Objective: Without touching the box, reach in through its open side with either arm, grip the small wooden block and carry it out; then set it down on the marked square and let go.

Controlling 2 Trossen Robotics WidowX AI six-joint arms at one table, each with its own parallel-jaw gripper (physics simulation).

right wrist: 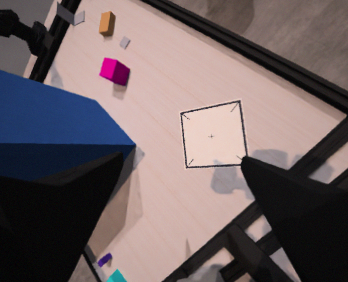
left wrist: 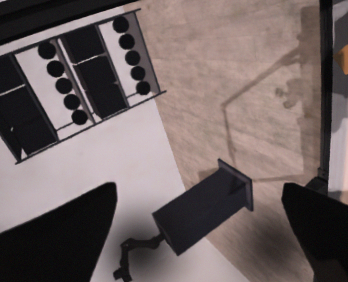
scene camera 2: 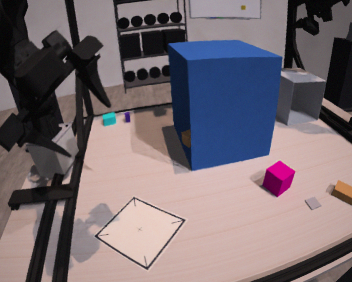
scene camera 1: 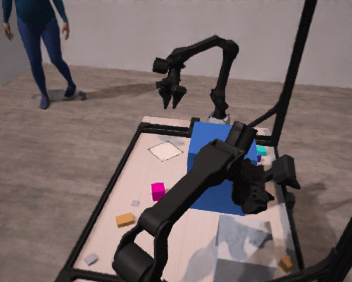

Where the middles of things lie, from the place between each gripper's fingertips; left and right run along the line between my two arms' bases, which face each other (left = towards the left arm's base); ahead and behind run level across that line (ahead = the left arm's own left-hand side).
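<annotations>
Counting from my left hand, the magenta cube [scene camera 2: 278,178] is far ahead, a fair way to the right and far below, while the marked square [right wrist: 214,136] is 560 mm to the right, 480 mm ahead and 350 mm below. Going by their middles, the magenta cube is the nearest to my left hand of the things named here.
From my right hand, it's the marked square that is 40 mm to the left, 10 mm ahead and 230 mm below, and the magenta cube is far to the left, a little behind and a fair way below. By its middle, the magenta cube is nearer to my right hand than to my left hand.
</annotations>
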